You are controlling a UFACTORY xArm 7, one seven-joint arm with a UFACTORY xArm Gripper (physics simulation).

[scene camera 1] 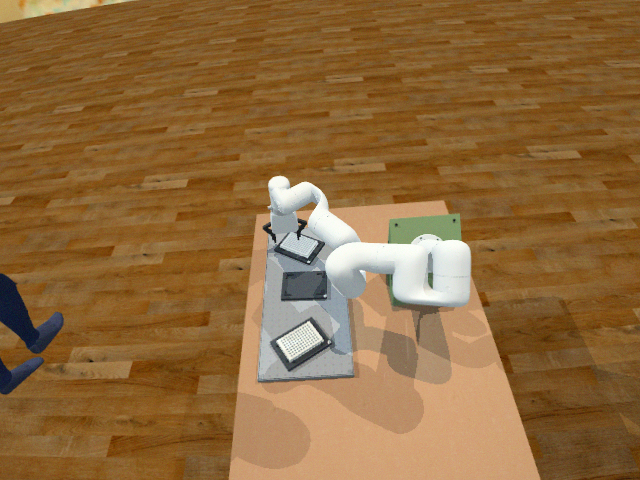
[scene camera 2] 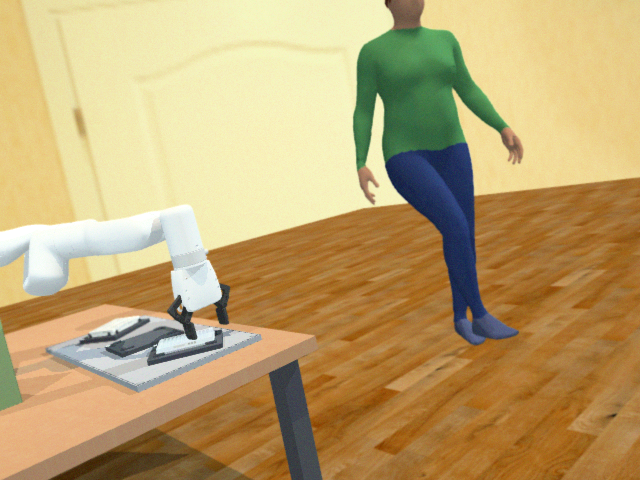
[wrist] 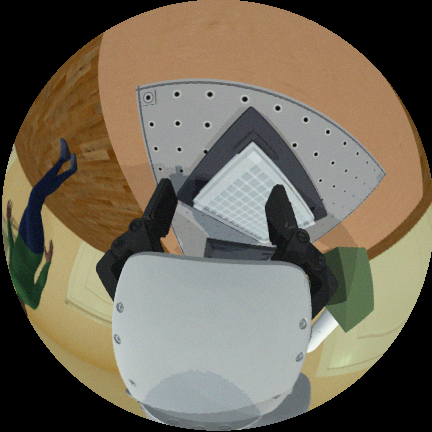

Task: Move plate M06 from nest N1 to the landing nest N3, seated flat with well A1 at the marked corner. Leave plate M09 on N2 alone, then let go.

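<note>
A pale, translucent plate (scene camera 1: 299, 246) (scene camera 2: 170, 345) (wrist: 240, 190) lies in the far dark nest (scene camera 1: 291, 254) (scene camera 2: 180, 356) (wrist: 250, 120) and looks flat. A cream plate (scene camera 1: 299, 341) (scene camera 2: 116, 326) lies in the nest (scene camera 1: 312, 351) at the other end. The middle nest (scene camera 1: 303, 297) (scene camera 2: 139, 342) (wrist: 240, 250) is empty. I cannot read labels, so which plate is M06 or M09 is unclear. My gripper (scene camera 1: 286, 239) (scene camera 2: 207, 329) (wrist: 220, 191) is open and empty, low over the pale plate's side. One finger is over the plate, the other outside the nest. Well A1 cannot be made out.
The nests stand on a grey perforated board (scene camera 1: 268, 369) (scene camera 2: 139, 383) (wrist: 192, 107) on the tan table (scene camera 1: 372, 439) (scene camera 2: 62, 434) (wrist: 240, 45). The arm's green base plate (scene camera 1: 426, 227) is at the right in scene camera 1. A person (scene camera 2: 421, 93) (wrist: 30, 250) stands away from the table.
</note>
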